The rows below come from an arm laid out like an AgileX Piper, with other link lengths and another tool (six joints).
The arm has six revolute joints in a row. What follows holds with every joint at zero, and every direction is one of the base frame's. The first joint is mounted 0.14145 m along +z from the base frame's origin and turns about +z. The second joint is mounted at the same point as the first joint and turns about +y. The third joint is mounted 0.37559 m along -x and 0.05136 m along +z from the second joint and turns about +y. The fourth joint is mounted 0.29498 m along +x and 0.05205 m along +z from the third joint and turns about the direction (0.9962, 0, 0.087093). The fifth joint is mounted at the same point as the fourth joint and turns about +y. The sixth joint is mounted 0.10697 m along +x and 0.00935 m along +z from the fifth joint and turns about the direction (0.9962, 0, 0.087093). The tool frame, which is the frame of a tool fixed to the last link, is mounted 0.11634 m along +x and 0.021 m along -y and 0.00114 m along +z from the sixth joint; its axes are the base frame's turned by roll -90.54, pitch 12.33 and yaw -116.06 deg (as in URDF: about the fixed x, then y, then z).
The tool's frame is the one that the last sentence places.
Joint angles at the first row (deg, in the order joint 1, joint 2, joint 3, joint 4, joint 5, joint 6):
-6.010 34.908 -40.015 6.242 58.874 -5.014
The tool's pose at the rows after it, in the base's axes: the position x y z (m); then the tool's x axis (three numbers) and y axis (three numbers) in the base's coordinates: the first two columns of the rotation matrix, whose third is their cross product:
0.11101, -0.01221, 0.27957, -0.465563, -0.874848, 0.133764, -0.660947, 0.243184, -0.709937
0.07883, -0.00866, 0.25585, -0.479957, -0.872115, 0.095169, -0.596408, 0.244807, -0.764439
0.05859, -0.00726, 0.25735, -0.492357, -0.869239, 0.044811, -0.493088, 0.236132, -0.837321
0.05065, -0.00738, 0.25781, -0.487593, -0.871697, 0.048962, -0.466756, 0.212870, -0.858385
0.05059, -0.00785, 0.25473, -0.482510, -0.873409, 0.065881, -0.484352, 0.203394, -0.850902
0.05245, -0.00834, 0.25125, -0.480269, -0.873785, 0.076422, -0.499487, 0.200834, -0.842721
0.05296, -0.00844, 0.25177, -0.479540, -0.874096, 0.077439, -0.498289, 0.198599, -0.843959
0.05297, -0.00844, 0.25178, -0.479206, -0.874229, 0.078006, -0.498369, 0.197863, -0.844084
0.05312, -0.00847, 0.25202, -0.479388, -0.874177, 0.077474, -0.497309, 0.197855, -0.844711
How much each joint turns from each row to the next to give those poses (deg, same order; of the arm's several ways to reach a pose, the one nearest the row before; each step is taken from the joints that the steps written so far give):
0.001 -12.325 6.801 -0.051 -0.148 0.476
0.000 -11.482 4.970 -0.073 1.558 0.671
0.001 -9.152 0.869 -0.272 0.903 0.341
-0.003 -2.859 -0.114 -0.280 1.044 -0.969
0.045 0.416 0.141 -0.149 0.548 -0.518
0.003 0.648 0.427 -0.072 -0.068 -0.212
0.000 0.071 0.000 -0.001 -0.167 -0.135
-0.003 -0.001 0.001 0.003 -0.001 -0.046
0.002 0.002 -0.001 -0.001 -0.071 0.001

